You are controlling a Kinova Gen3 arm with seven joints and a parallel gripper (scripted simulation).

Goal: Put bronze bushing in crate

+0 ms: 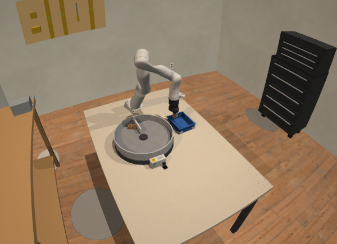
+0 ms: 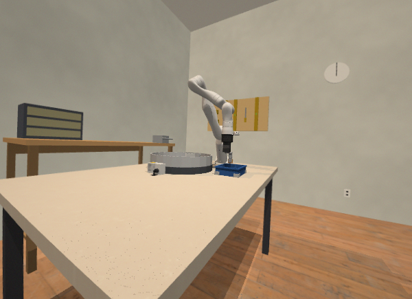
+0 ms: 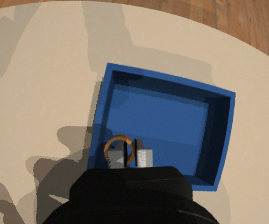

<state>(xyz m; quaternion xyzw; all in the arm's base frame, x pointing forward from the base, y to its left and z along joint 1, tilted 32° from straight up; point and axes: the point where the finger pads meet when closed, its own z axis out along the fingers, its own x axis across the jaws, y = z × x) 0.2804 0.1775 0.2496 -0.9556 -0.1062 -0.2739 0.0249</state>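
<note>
The blue crate lies 6 cm below my hand, 4 cm ahead of it and 3 cm to the left of it. Also, from my hand: grey turning table 32 cm to the right, 10 cm ahead, 3 cm below.
</note>
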